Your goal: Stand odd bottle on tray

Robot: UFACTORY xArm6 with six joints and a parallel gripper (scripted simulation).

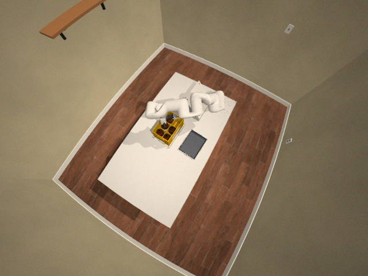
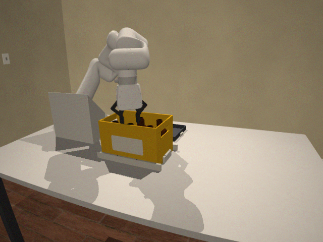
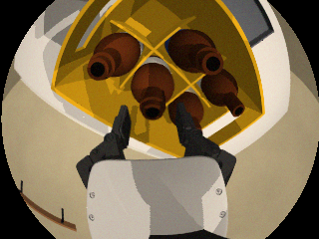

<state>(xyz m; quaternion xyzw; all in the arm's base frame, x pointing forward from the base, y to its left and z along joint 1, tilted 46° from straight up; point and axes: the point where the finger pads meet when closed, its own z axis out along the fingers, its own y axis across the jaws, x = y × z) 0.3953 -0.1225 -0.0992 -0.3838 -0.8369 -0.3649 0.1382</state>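
Now: the yellow crate 1 cm ahead of my hand, 5 cm to the left of it and 10 cm below it. Round my hand: dark grey tray 1 cm ahead, 34 cm to the left, 17 cm below; then glass bottle 9 cm ahead, 9 cm below.
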